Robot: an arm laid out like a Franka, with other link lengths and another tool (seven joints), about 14 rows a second.
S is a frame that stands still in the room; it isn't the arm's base.
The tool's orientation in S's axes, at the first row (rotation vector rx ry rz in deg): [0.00, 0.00, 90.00]
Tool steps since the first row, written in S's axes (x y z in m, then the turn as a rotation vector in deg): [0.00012, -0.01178, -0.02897, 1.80, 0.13, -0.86]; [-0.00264, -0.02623, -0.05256, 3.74, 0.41, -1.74]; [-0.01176, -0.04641, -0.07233, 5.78, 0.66, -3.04]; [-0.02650, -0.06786, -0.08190, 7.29, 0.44, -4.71]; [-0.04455, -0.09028, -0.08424, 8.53, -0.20, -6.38]
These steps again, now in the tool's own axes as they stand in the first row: [-0.01178, -0.00012, -0.02897, 0.13, -1.80, -0.86]; [-0.02623, 0.00264, -0.05256, 0.41, -3.74, -1.74]; [-0.04641, 0.01176, -0.07233, 0.66, -5.78, -3.04]; [-0.06786, 0.02650, -0.08190, 0.44, -7.29, -4.71]; [-0.09028, 0.04455, -0.08424, -0.20, -8.53, -6.38]
